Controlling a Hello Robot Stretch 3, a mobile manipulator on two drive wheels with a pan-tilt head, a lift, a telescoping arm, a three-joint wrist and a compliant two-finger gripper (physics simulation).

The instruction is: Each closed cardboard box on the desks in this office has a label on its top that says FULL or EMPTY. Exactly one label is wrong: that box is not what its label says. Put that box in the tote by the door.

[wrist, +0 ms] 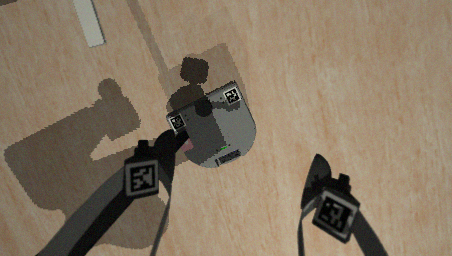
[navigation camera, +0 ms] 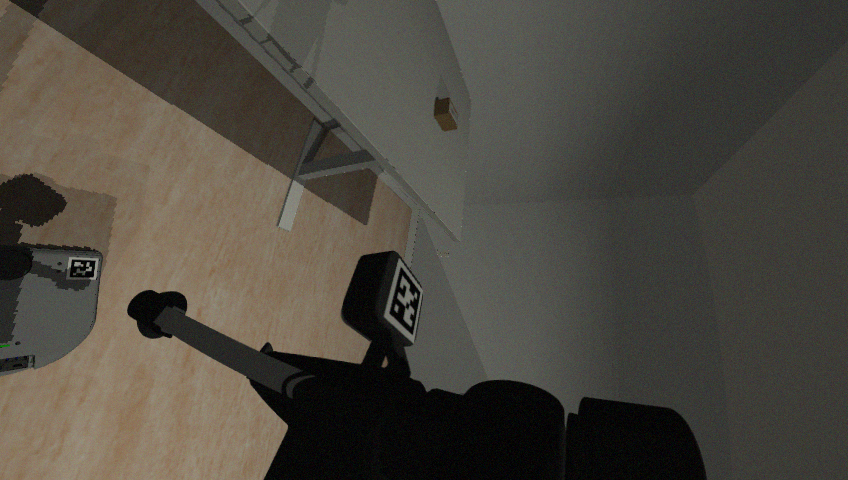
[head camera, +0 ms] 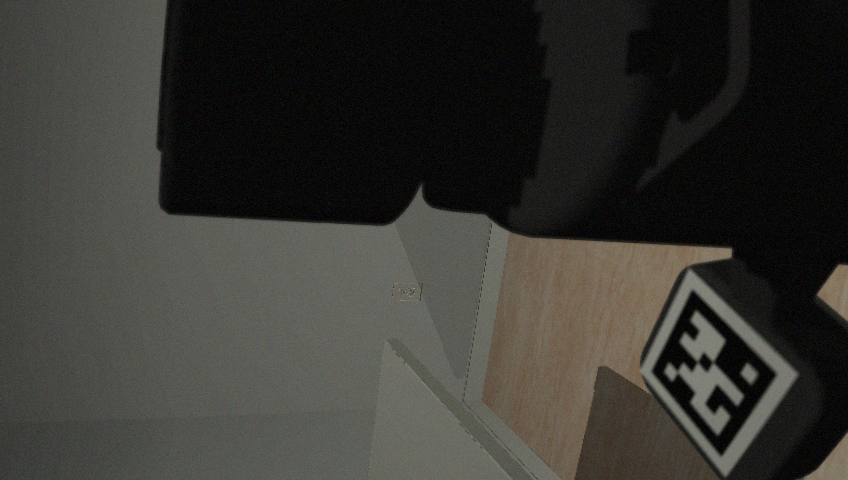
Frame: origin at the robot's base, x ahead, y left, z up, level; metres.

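Where they show: robot's base, link origin: [navigation camera: 10, 263].
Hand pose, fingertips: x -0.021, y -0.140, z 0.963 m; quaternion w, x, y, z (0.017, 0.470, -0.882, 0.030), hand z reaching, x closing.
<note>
Things, the pixels of their top centre, and the offset from my fingertips. "*": a spot on its surface instead. Level surfaces: height alone.
- small brown cardboard box, top centre: [navigation camera: 453, 113] dx +0.580, dy -0.594, dz +0.038 m
- desk, surface height: dz -0.012 m
- desk's pale corner, surface spot: [head camera: 428, 440] * dx +0.295, dy -0.673, dz -0.012 m
A small brown cardboard box [navigation camera: 445, 114] stands far off on the desk [navigation camera: 386, 77], near its wall-side edge, in the navigation view. A pale patch shows on it, too small to read. My gripper [navigation camera: 157, 306] [wrist: 240, 159] is open, with its fingers wide apart and nothing between them. It hangs high above the wooden floor beside my base, well away from the box and the desk. In the head view my black arm and wrist hide much of the scene, and the fingertips do not show. The tote and the door do not show.
The desk's pale corner [head camera: 428, 440] shows low in the head view. Its leg [navigation camera: 291, 205] stands on the floor in the navigation view. My base [navigation camera: 65, 315] [wrist: 235, 125] is on the wooden floor. Grey walls stand behind the desk, with an outlet [head camera: 407, 292] low down.
</note>
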